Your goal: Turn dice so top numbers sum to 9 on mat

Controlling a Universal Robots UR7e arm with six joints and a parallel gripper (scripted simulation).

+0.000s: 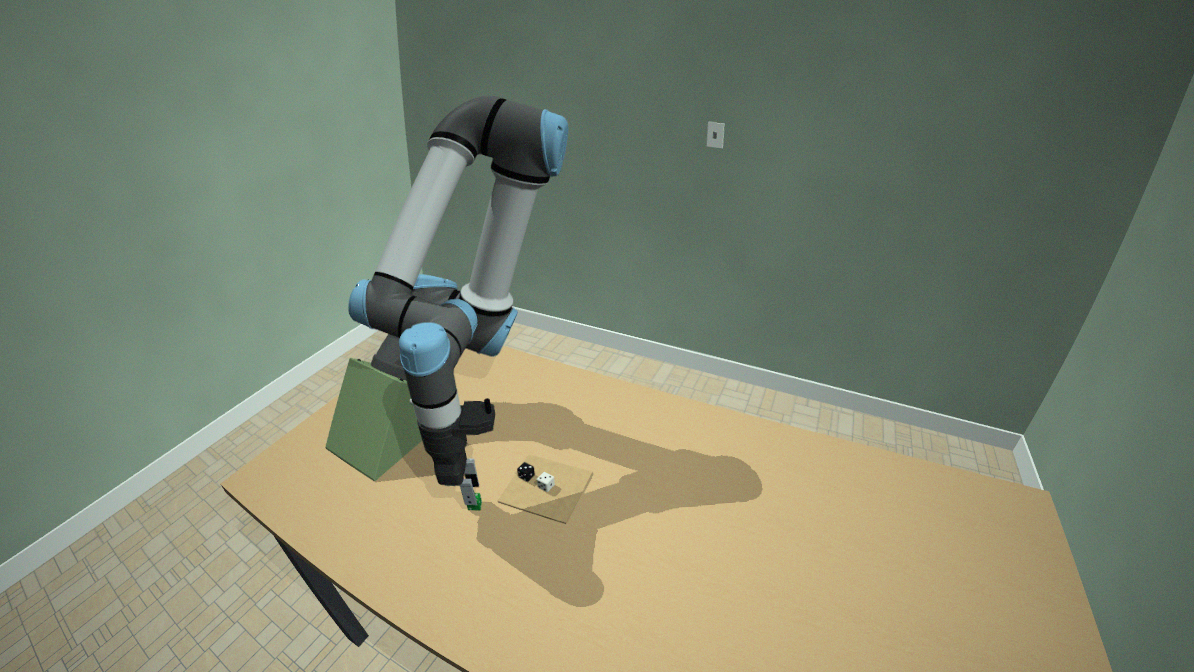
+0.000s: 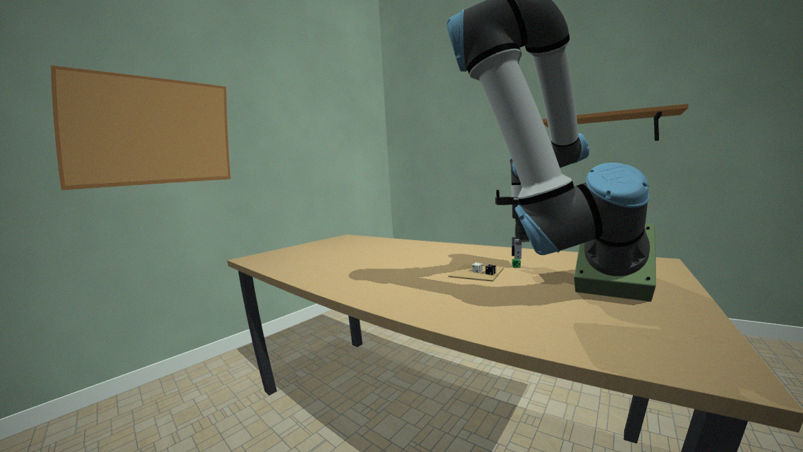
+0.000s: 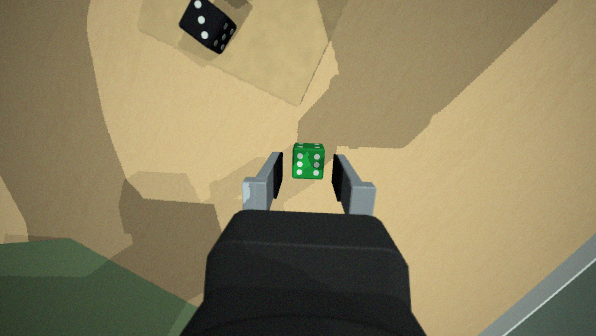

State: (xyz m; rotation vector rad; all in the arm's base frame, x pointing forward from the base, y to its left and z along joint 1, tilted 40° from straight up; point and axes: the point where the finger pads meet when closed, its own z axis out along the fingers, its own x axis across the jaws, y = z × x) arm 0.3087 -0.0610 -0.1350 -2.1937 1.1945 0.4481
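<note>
Right now the green die is 40 mm below my hand. Round my hand: white die: 90 mm ahead, 110 mm to the left, 30 mm below; then black die: 40 mm ahead, 110 mm to the left, 30 mm below; then tan mat: 90 mm ahead, 110 mm to the left, 50 mm below.
</note>
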